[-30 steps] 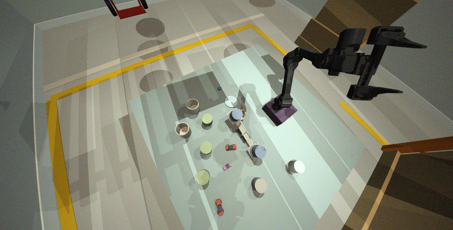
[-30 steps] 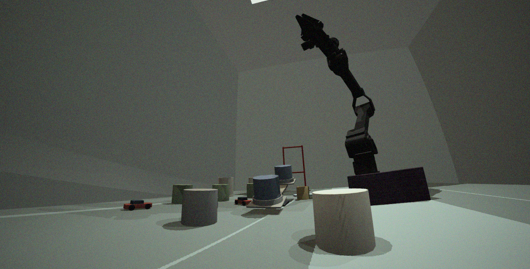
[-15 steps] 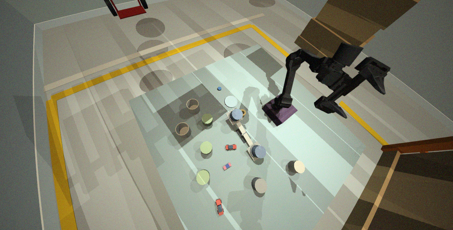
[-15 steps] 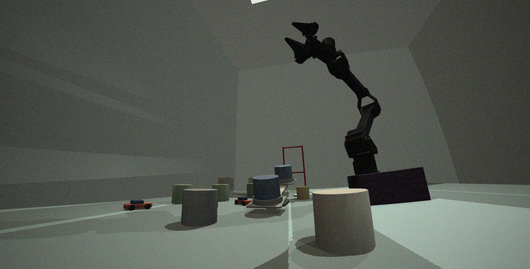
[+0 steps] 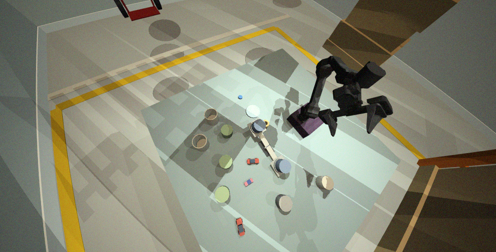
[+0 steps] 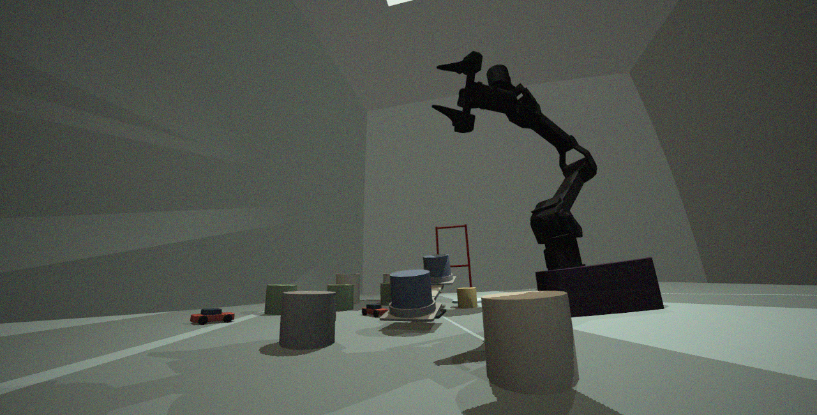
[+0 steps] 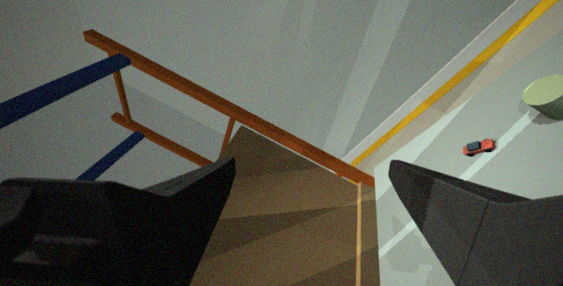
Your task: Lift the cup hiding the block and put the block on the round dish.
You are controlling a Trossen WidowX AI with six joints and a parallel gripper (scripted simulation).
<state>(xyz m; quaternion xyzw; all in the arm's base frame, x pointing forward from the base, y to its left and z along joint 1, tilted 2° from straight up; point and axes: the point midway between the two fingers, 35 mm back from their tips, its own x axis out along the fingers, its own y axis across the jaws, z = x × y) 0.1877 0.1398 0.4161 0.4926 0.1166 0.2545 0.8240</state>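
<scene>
My gripper tip is now 7 cm short of the pale grey block, 1 cm to the right of it and 45 cm above it. The rest, counted from my gripper tip: pale round dish (1 cm ahead, 38 cm to the right, 49 cm below); then pink-and-blue block (27 cm ahead, 1 cm to the right, 49 cm below); then yellow tape roll (25 cm to the right, 47 cm below).
</scene>
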